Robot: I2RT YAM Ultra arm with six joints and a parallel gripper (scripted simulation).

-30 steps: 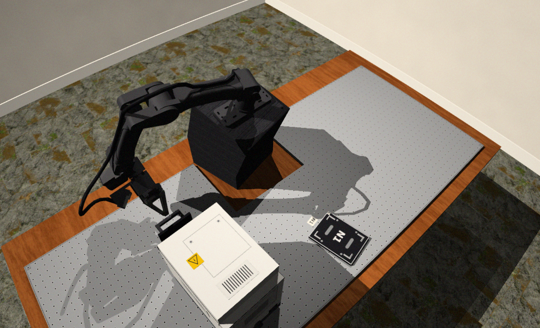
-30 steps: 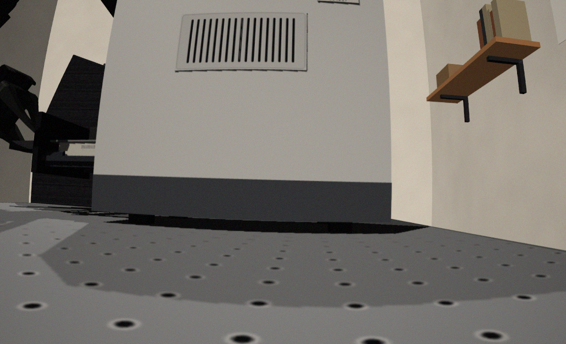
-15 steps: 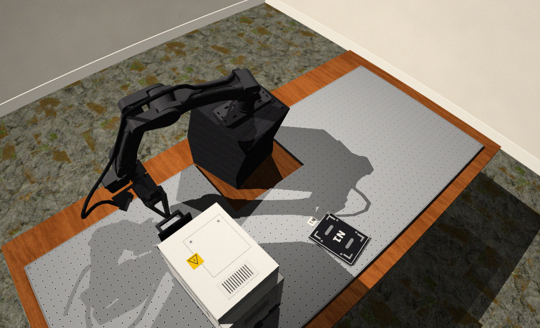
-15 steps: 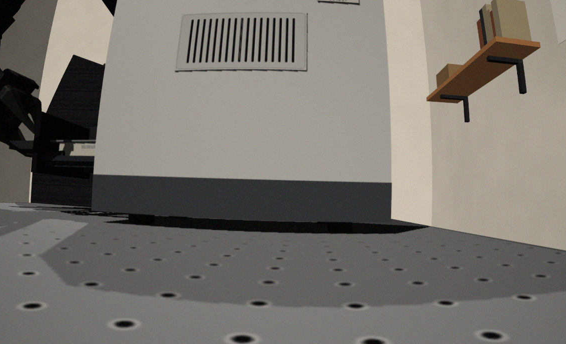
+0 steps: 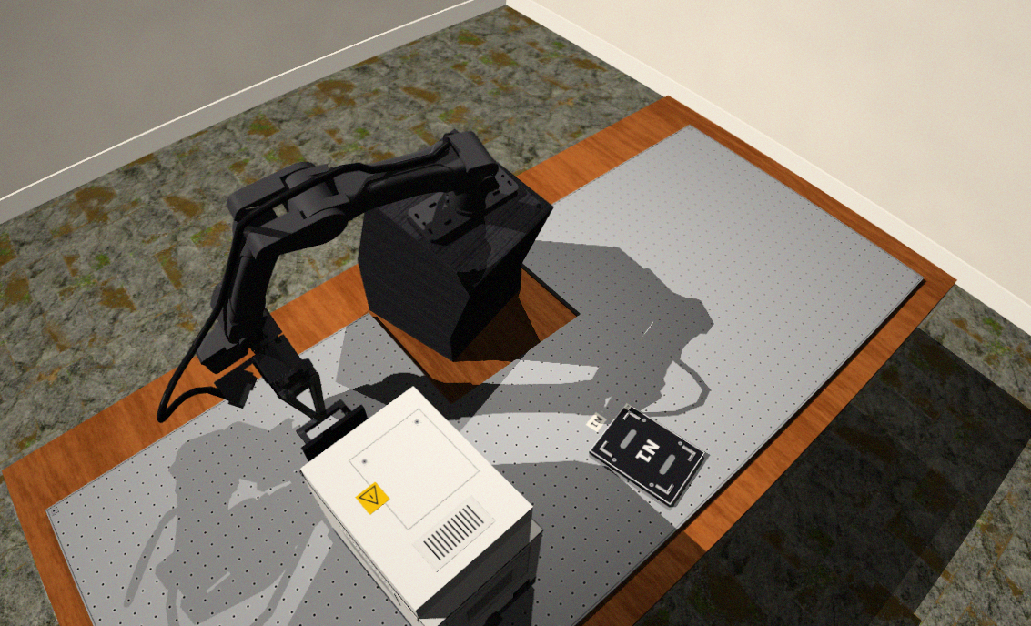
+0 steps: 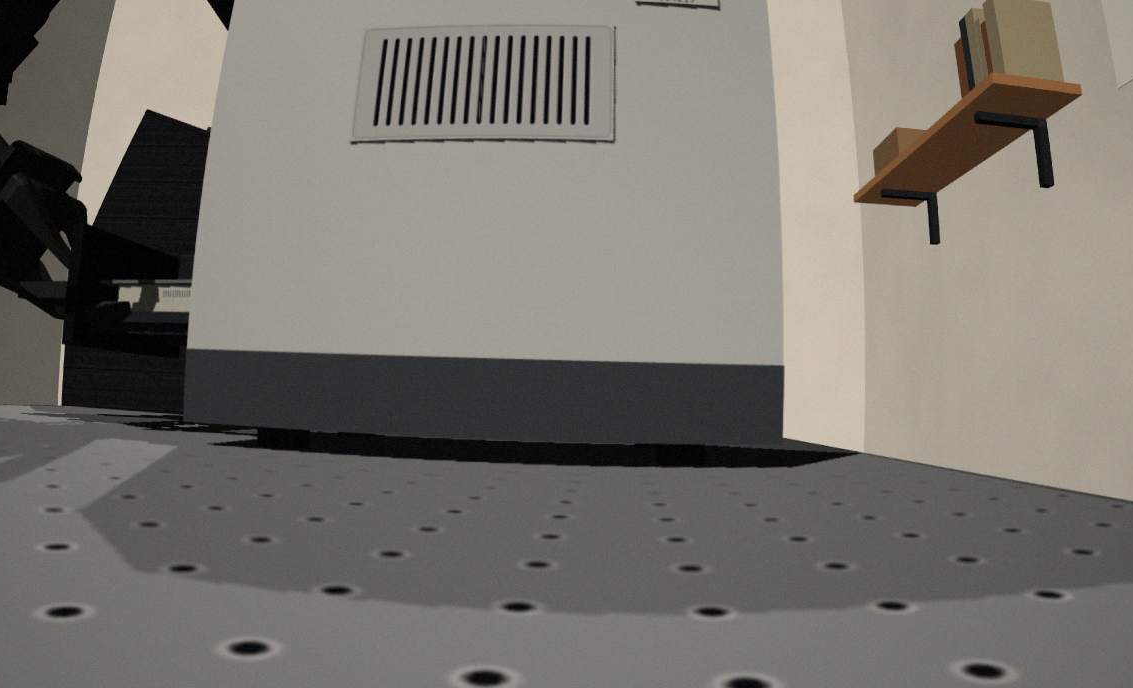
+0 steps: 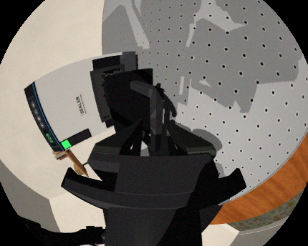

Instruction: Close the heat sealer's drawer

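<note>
My gripper is now 11 cm short of the sealer drawer and 2 cm above it.
</note>
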